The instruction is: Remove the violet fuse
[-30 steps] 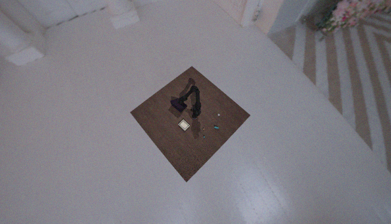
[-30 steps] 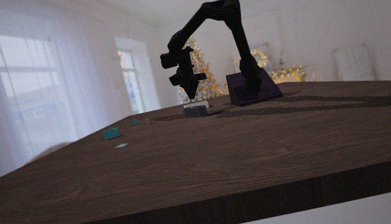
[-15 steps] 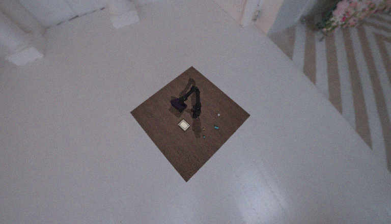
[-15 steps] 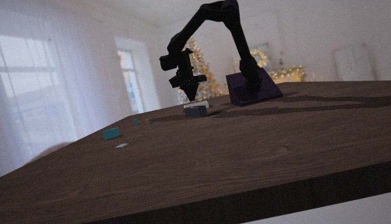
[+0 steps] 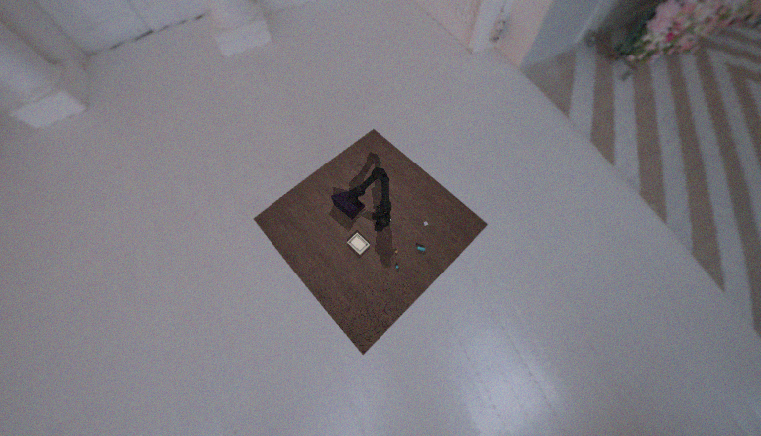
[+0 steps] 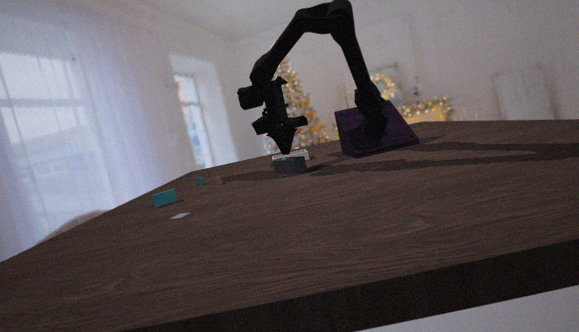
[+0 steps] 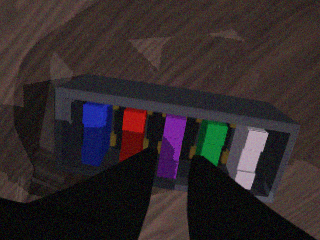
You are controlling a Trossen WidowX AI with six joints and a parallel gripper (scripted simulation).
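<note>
The violet fuse lies 3 cm below my gripper tip. Round my gripper tip: flat piece (26 cm ahead, 24 cm to the left, 5 cm below); then tray (22 cm to the right, 5 cm below, 2 cm behind).
</note>
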